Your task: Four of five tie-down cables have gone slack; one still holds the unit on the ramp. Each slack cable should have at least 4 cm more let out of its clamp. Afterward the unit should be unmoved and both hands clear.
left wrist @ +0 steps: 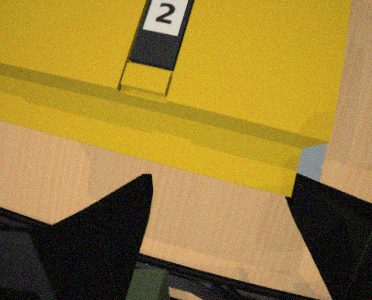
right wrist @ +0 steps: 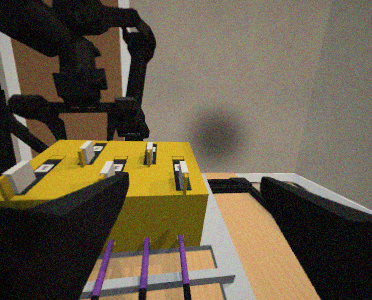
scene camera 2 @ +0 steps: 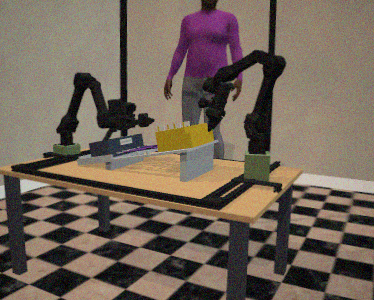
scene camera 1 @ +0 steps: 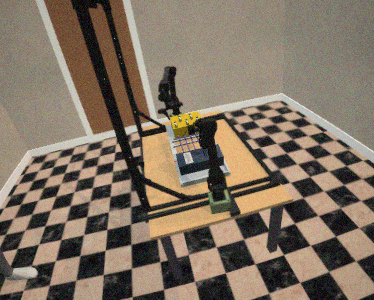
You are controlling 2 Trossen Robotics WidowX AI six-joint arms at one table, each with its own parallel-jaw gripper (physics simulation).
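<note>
The yellow clamp block (scene camera 1: 186, 131) (scene camera 2: 182, 139) (left wrist: 250, 65) (right wrist: 167, 215) sits at the raised end of the grey ramp (scene camera 2: 192, 165) (right wrist: 231, 260). Several upright white-tipped levers stand on its top. A slot labelled "2" (left wrist: 165, 13) shows in the left wrist view. Purple-and-black cables (right wrist: 146, 260) run from the block toward the dark blue unit (scene camera 1: 201, 162) (scene camera 2: 107, 146), lower on the ramp. My left gripper (scene camera 2: 212, 127) (left wrist: 218, 181) is open and empty at the block's far edge. My right gripper (scene camera 2: 152, 120) (right wrist: 195, 180) is open and empty above the cables, facing the block. Cable slack cannot be judged.
Black frame rails (scene camera 1: 250, 145) (scene camera 2: 100, 185) run around the table (scene camera 2: 240, 211). Black uprights (scene camera 1: 107, 115) stand at the left in scene camera 1. A person in a purple top (scene camera 2: 207, 42) stands behind the table.
</note>
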